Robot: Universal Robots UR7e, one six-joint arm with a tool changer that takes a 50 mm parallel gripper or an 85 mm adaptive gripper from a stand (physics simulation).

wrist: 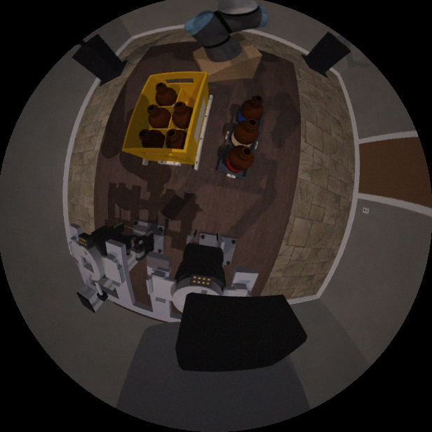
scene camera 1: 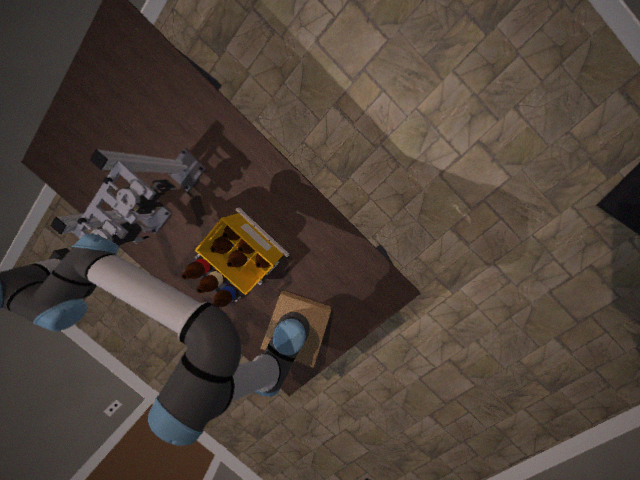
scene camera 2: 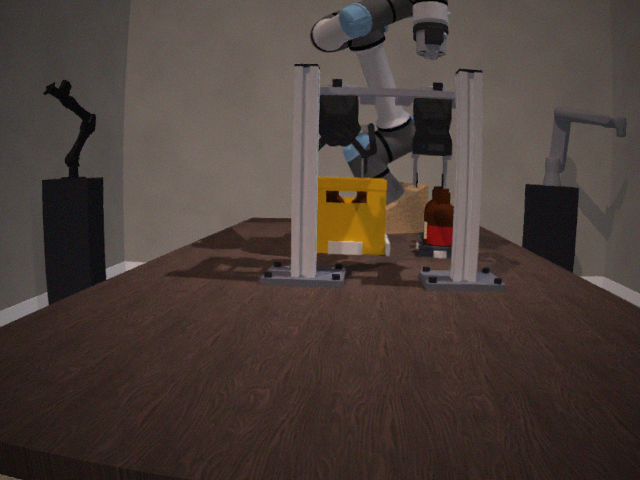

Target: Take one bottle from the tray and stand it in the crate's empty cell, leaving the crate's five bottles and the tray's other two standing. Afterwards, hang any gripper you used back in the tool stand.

In view: a red-labelled bottle (scene camera 2: 440, 216), an adaptive gripper (scene camera 2: 338, 118) and a tool stand (scene camera 2: 463, 276).
The adaptive gripper is seen too in the wrist view (wrist: 90, 251). The tool stand shows as well in the wrist view (wrist: 92, 294) and in scene camera 1 (scene camera 1: 186, 169).
